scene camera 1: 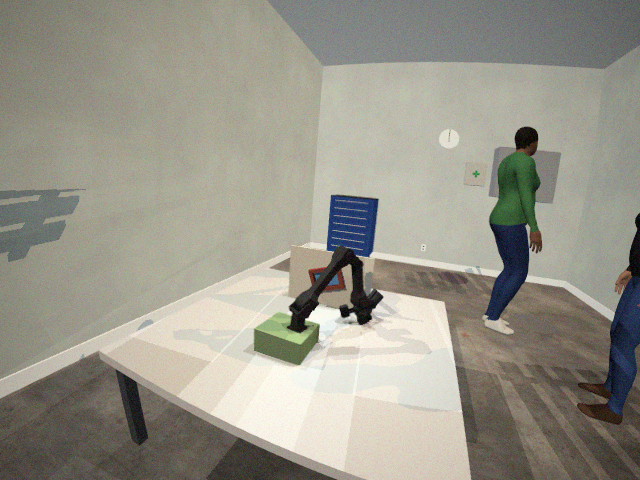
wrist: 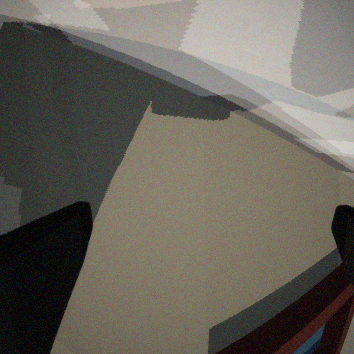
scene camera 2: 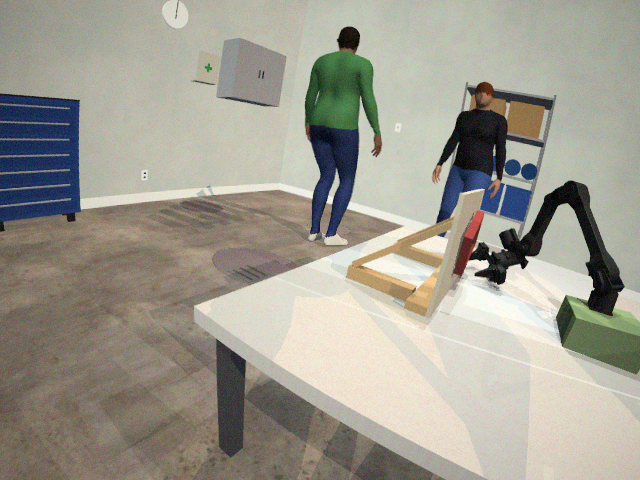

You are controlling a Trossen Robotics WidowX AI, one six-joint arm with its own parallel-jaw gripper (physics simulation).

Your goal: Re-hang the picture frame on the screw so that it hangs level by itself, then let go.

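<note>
The picture frame (scene camera 1: 340, 279) (scene camera 2: 468, 242) (wrist: 300, 315), red with a blue picture, is against the front of an upright beige board (scene camera 1: 299, 263) (scene camera 2: 448, 268) (wrist: 200, 200). It is tilted in scene camera 1, where the arm covers part of it. Part of the frame shows at the lower right in the wrist view. The screw does not show; whether the frame hangs on it cannot be told. My gripper (scene camera 1: 354, 314) (scene camera 2: 474, 265) (wrist: 218, 217) is open and empty, in front of the board. It is low and close to the frame in scene camera 2, with the fingers wide apart.
Wooden braces (scene camera 2: 382, 281) support the board from behind on the white table (scene camera 1: 413, 382) (scene camera 2: 330, 351). The arm stands on a green block (scene camera 1: 284, 343) (scene camera 2: 599, 335). A blue drawer cabinet (scene camera 1: 353, 222) (scene camera 2: 38, 155) and two people are beyond the table.
</note>
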